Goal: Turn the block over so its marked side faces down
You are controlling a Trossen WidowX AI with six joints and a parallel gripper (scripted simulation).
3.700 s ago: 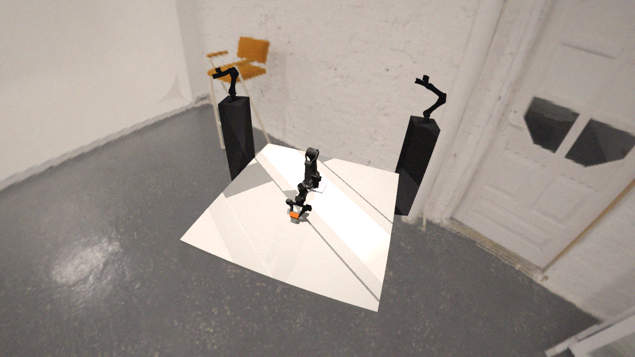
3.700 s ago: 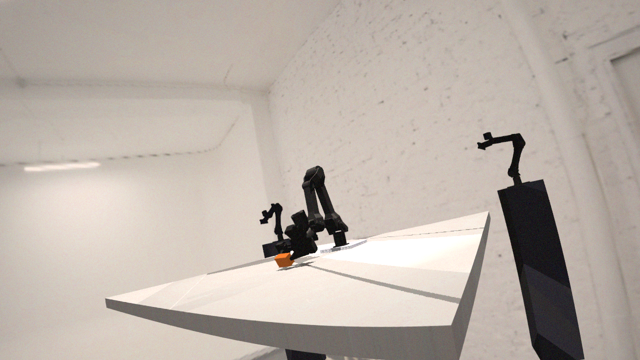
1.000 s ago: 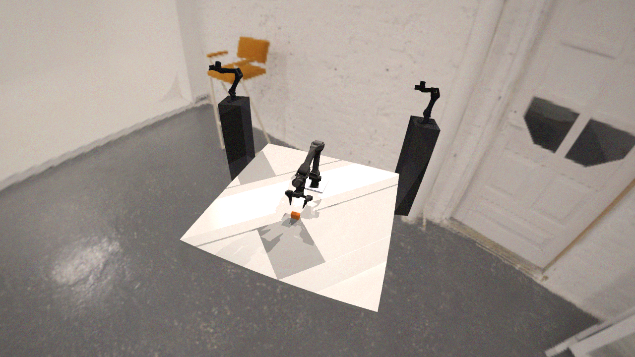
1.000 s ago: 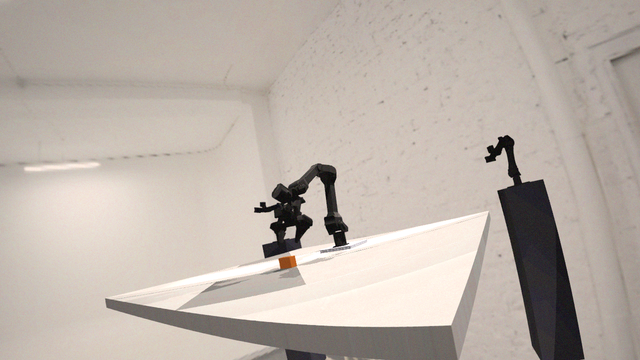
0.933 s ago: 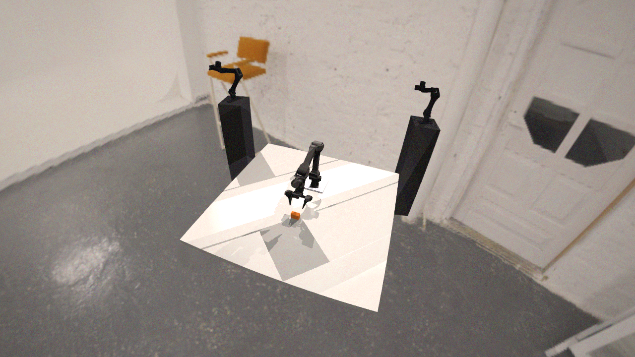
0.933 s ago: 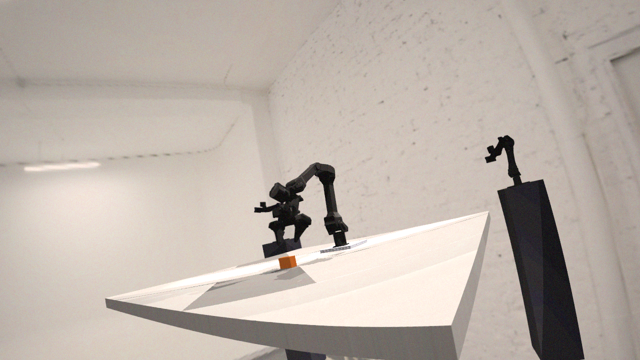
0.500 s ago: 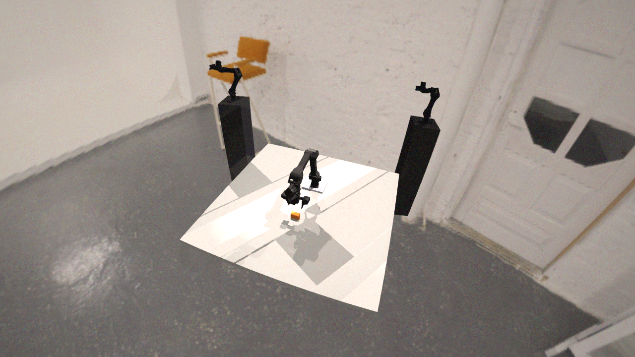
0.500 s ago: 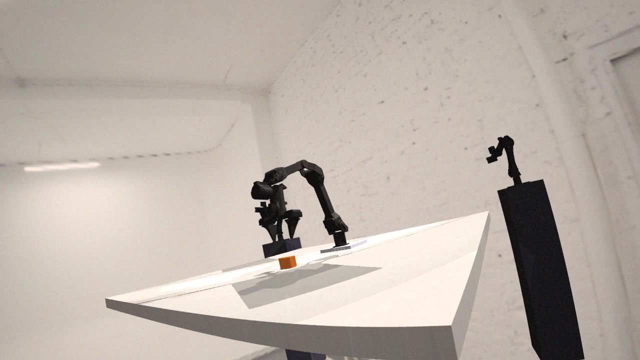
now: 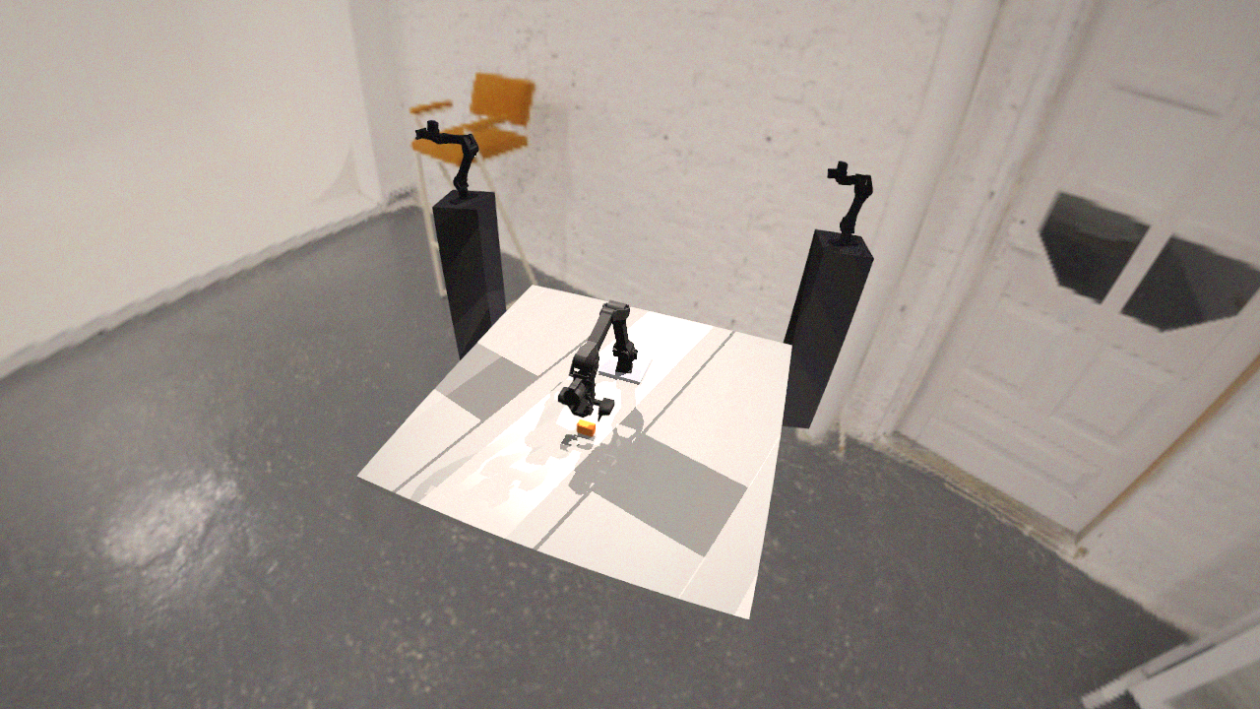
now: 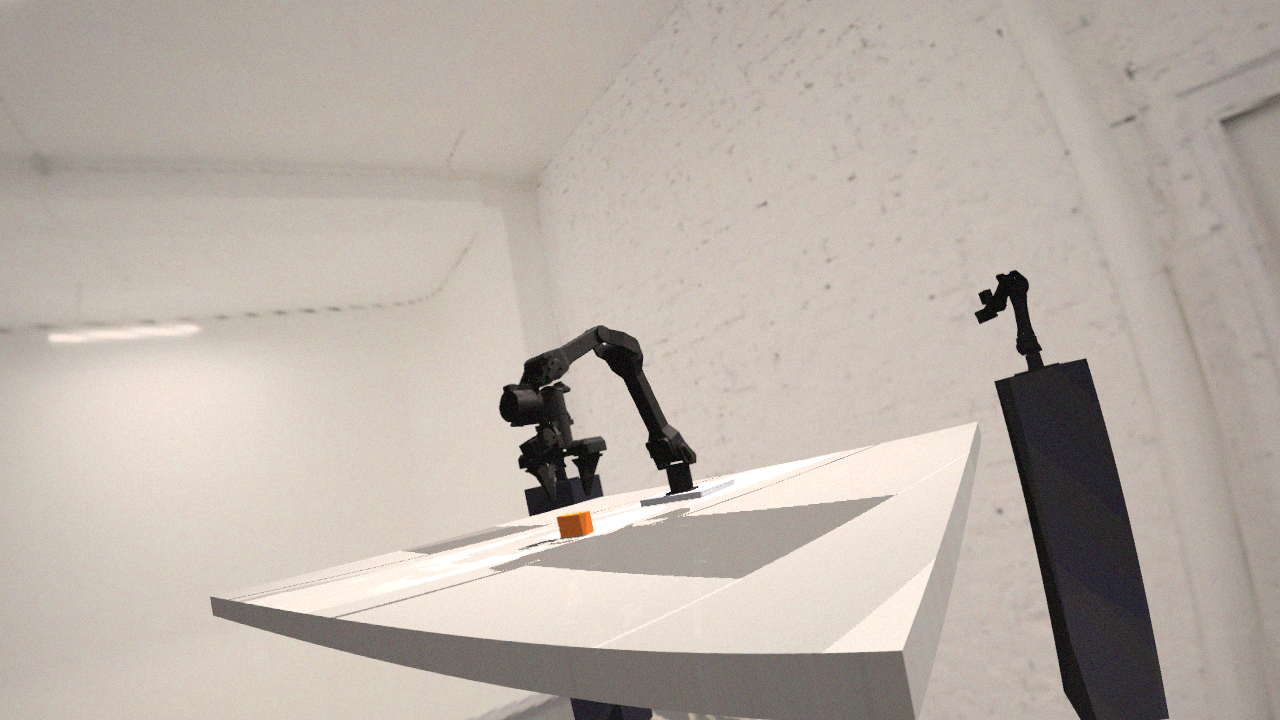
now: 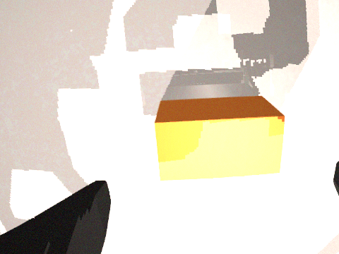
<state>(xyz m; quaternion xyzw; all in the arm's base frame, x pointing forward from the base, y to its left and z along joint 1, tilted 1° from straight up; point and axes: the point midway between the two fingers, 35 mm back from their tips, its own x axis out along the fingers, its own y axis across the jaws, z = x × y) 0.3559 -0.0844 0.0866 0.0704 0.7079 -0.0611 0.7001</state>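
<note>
Now: gripper tip 50 mm above the orange block and 10 mm past it.
</note>
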